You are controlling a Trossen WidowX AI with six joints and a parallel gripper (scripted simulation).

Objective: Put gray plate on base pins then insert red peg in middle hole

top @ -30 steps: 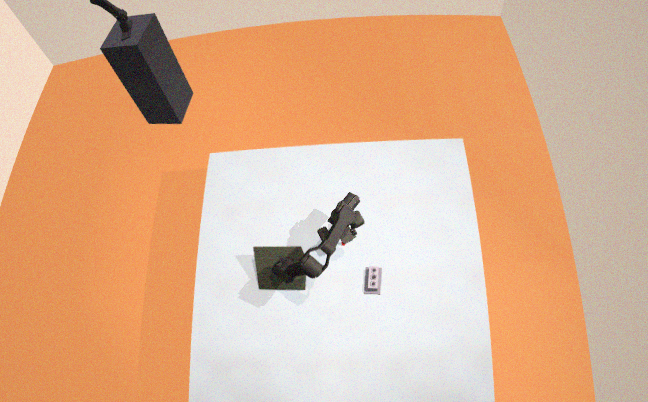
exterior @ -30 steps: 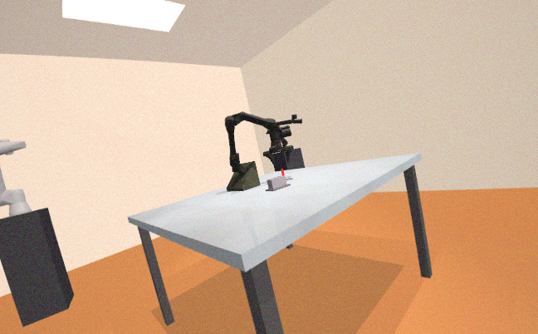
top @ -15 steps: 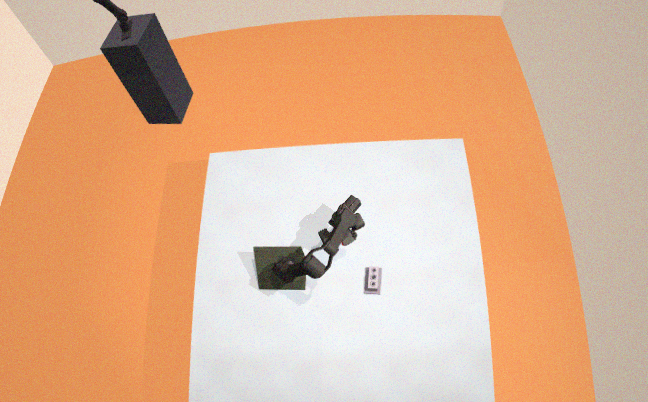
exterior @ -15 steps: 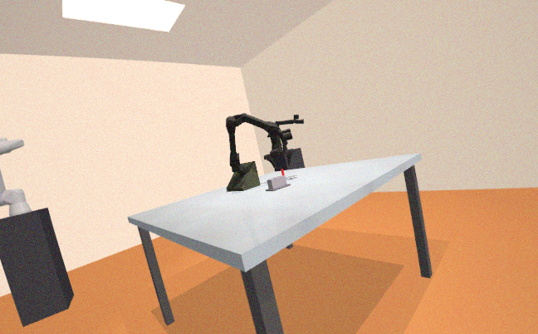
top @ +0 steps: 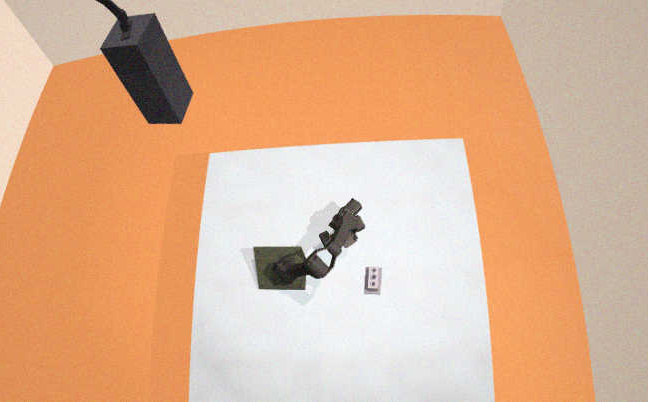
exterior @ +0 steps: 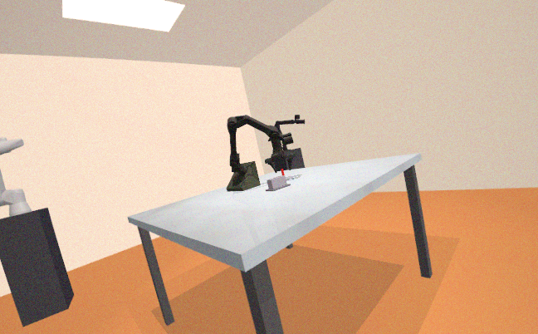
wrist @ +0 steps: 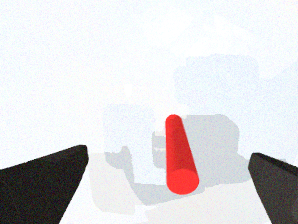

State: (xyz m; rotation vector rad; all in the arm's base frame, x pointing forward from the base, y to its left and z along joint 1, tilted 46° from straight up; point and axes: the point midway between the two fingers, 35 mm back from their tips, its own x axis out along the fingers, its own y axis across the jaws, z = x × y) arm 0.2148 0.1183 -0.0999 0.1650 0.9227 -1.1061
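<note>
Right now my gripper tip is 2 cm above the red peg. Round my gripper tip: gray plate 15 cm ahead, 16 cm to the right, 2 cm below; base 14 cm ahead, 16 cm to the right, 5 cm below.
</note>
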